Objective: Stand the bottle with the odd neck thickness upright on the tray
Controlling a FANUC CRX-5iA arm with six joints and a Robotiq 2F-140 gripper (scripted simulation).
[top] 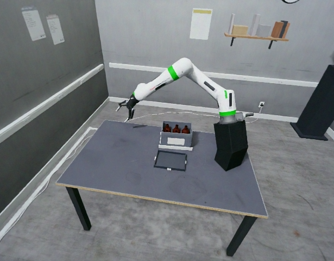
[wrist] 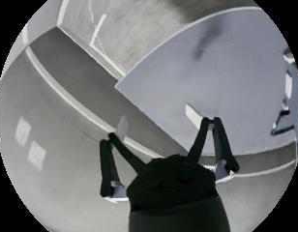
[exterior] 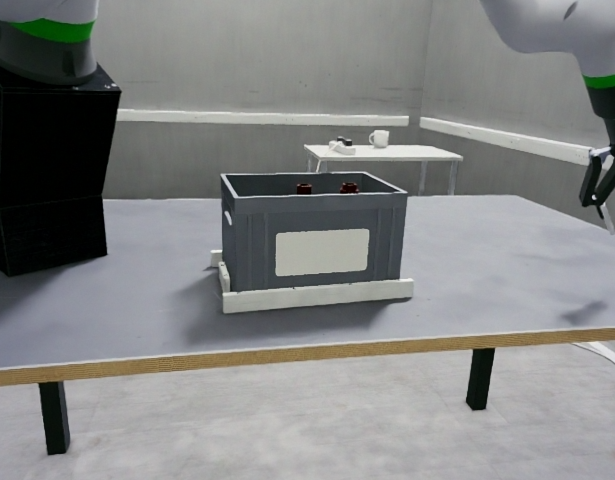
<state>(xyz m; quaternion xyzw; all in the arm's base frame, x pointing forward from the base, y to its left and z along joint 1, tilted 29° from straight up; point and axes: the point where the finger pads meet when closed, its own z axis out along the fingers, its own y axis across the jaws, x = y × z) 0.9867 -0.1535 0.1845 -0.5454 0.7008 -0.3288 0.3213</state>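
Now: the grey crate 56 cm behind my hand, 12 cm to the left of it and 6 cm below it. Round my hand: dark tray: 55 cm behind, 38 cm to the left, 14 cm below.
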